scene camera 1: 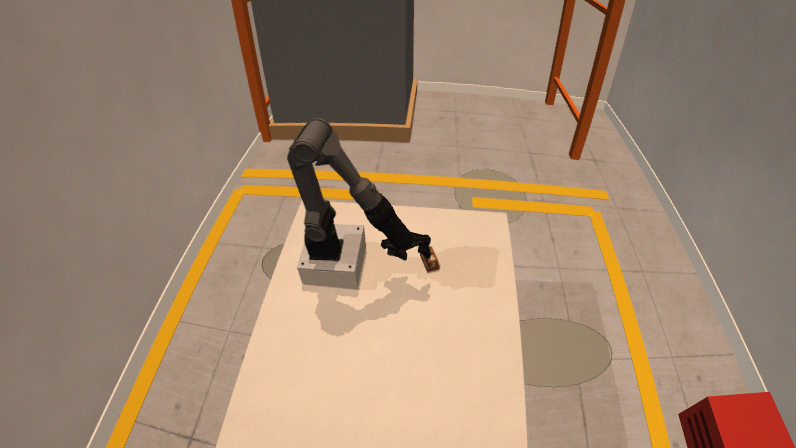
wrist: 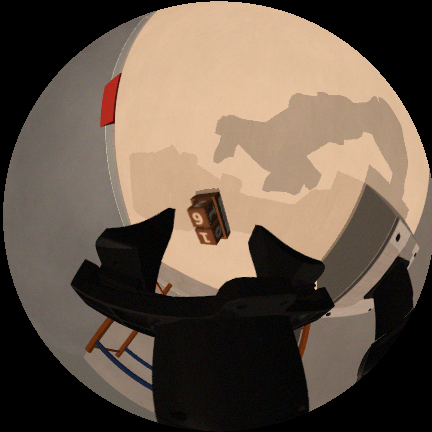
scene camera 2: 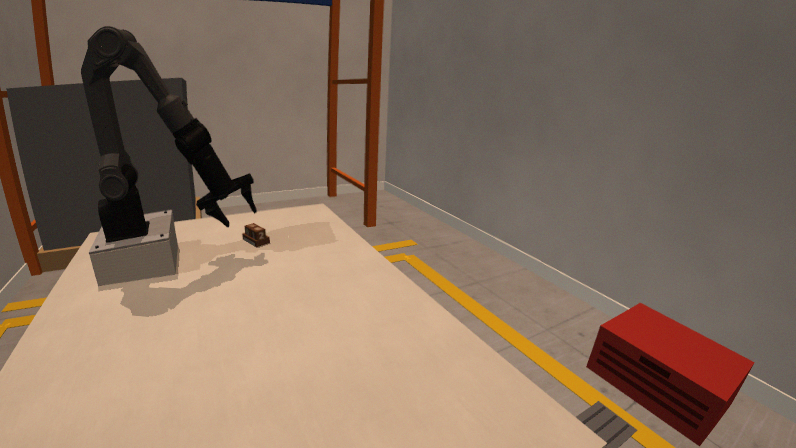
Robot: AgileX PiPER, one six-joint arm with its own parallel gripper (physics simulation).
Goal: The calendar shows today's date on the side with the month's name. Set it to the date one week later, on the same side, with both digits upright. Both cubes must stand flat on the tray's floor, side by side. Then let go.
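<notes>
The small brown calendar (scene camera 1: pixel 430 260) (scene camera 2: pixel 256 234) stands on the table, with two cubes side by side in its tray (wrist: pixel 223 216). In the wrist view one cube (wrist: pixel 198 218) has a 6 or 9 on its upper face, and the other cube (wrist: pixel 205 236) has a 1 there. A pale 2 (scene camera 2: pixel 261 235) shows on the calendar's end in scene camera 2. The digits on the side towards the tray's long rim are dark and hard to read, and the month's name cannot be read. My gripper (scene camera 1: pixel 413 256) (scene camera 2: pixel 241 218) (wrist: pixel 213 226) is open and empty, tilted, above the calendar and apart from it.
The arm's grey base block (scene camera 1: pixel 331 272) (scene camera 2: pixel 134 258) stands on the table (scene camera 1: pixel 384 378) (scene camera 2: pixel 267 356) on the robot's side of the calendar. A red box (scene camera 1: pixel 738 420) (scene camera 2: pixel 668 370) (wrist: pixel 110 101) and orange rack posts (scene camera 1: pixel 596 83) (scene camera 2: pixel 371 122) are beyond the table's edges.
</notes>
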